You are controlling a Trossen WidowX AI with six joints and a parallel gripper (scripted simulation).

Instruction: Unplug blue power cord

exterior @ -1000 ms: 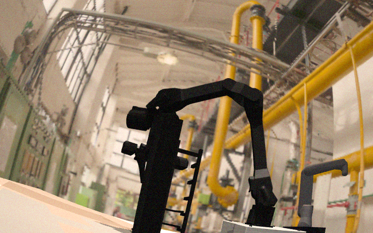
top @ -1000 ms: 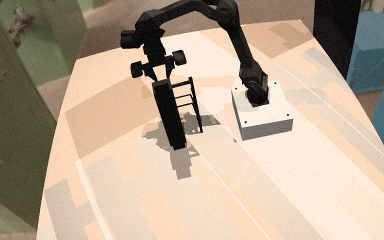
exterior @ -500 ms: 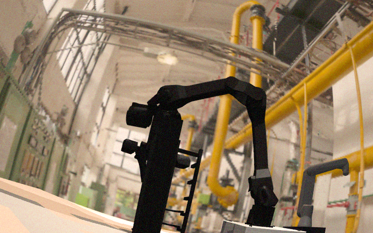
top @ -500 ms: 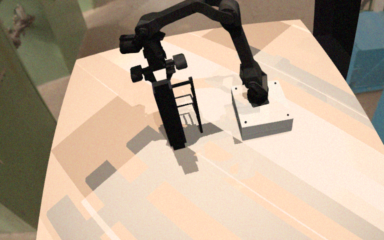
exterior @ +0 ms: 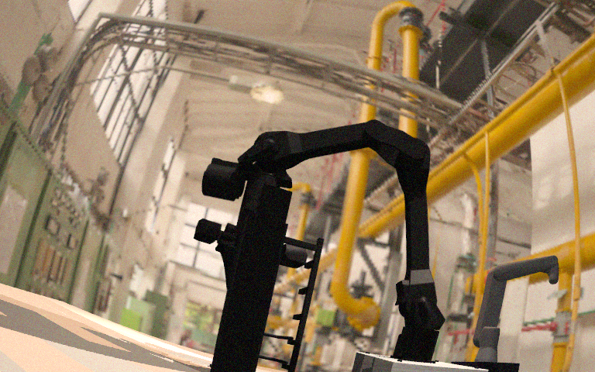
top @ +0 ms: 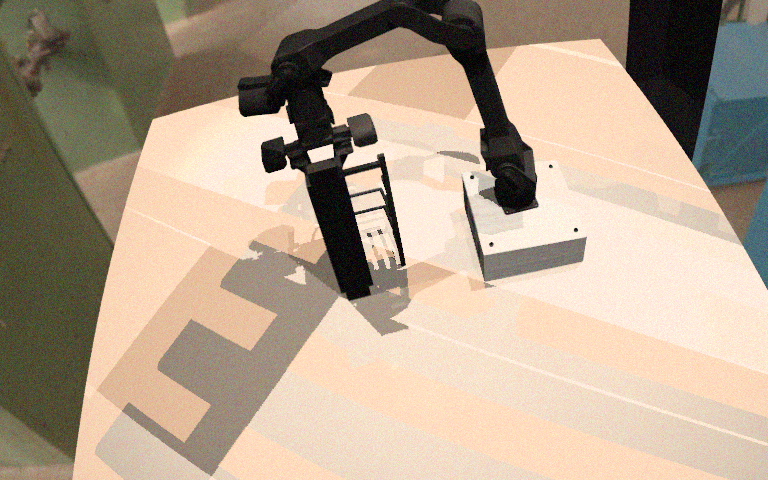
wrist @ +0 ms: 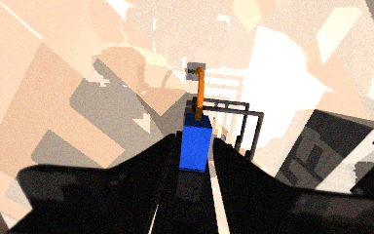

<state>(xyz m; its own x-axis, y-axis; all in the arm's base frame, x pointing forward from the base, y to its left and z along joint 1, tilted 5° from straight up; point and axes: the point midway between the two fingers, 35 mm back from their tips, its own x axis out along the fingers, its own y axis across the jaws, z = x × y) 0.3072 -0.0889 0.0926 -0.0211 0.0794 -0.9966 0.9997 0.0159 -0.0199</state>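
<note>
The blue plug is 30 mm to the left of my gripper tip and 10 mm below it.
</note>
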